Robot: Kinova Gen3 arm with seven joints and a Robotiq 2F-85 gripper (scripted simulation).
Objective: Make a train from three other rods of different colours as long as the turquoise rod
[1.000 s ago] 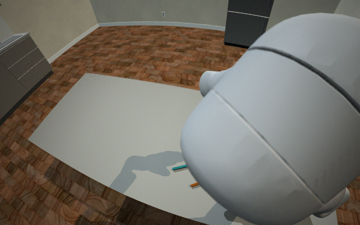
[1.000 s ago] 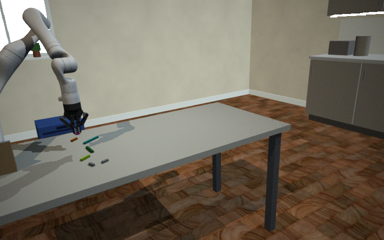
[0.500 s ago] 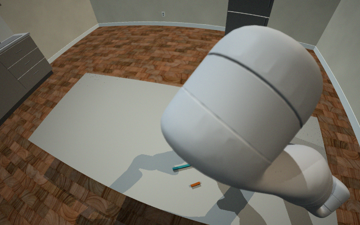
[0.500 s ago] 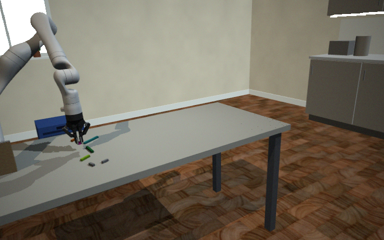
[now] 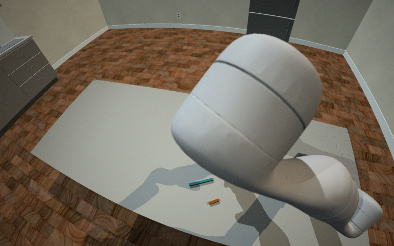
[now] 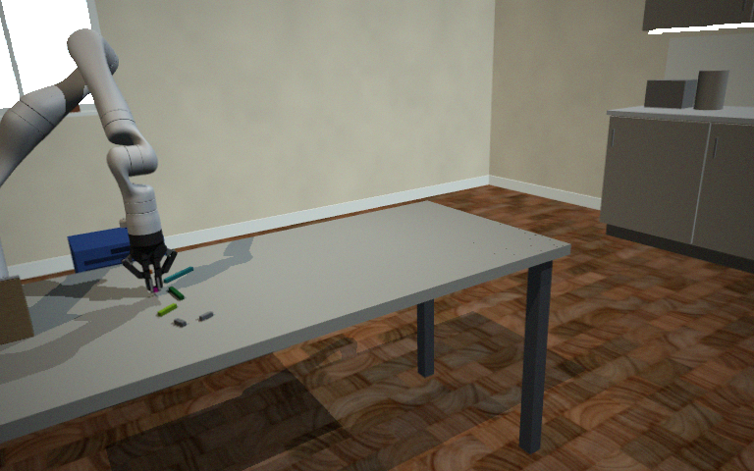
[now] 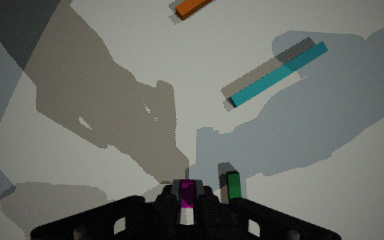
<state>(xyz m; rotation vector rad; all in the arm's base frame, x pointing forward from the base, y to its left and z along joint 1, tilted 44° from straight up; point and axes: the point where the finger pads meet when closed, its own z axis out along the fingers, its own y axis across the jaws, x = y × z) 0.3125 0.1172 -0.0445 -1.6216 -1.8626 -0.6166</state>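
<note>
The magenta rod is 1 cm below my hand. From my hand the other things lie so: turquoise rod: 11 cm to the left, 7 cm ahead, 3 cm below; then lime rod: 11 cm to the right, 3 cm below, 1 cm ahead; then green rod: 5 cm ahead, 3 cm below, 2 cm to the right.
</note>
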